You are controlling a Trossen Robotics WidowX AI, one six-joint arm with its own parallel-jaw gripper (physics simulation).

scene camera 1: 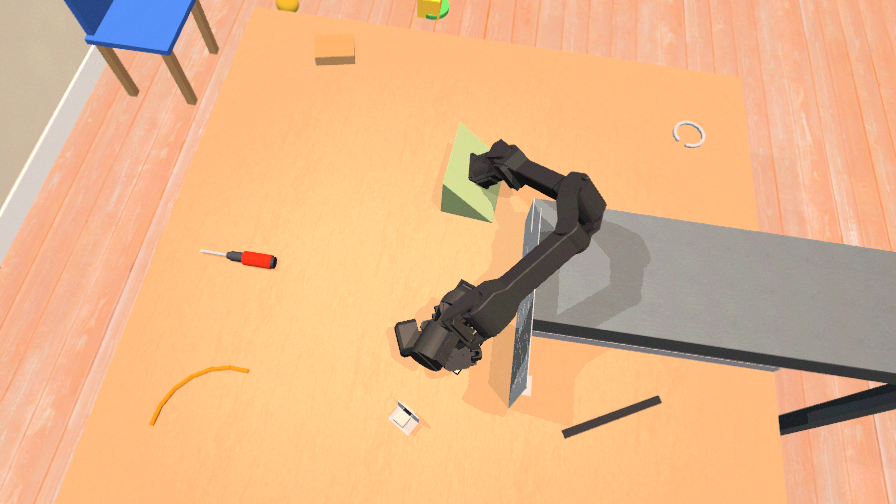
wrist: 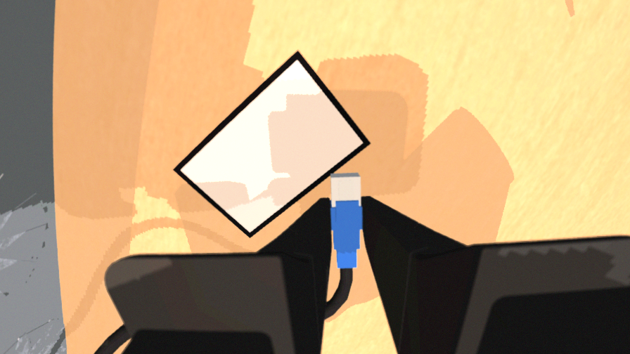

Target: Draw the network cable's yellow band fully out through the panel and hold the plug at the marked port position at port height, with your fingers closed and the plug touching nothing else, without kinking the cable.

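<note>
My gripper [wrist: 345, 206] is shut on the blue network plug [wrist: 346, 227]. The plug's clear tip points away from my fingers, and in the wrist view it shows beside the lower right edge of a white, black-edged rectangle [wrist: 225, 145] on the table. The black cable [wrist: 345, 287] leaves the plug in a smooth bend, passes behind my left finger and shows again at the lower left. The upright grey panel [scene camera 1: 519, 363] [wrist: 25, 100] stands beside the arm. In the scene view the arm hides the plug, the fingertips and most of the rectangle. The yellow band does not show.
A small white socket-like block [scene camera 1: 404, 418] stands in front of the arm. A green wedge [scene camera 1: 466, 169] lies under the arm's other end. A grey bench [scene camera 1: 720, 288] extends behind the panel. A dark bar [scene camera 1: 611, 416], red screwdriver [scene camera 1: 258, 260] and orange strip [scene camera 1: 200, 374] lie on the table.
</note>
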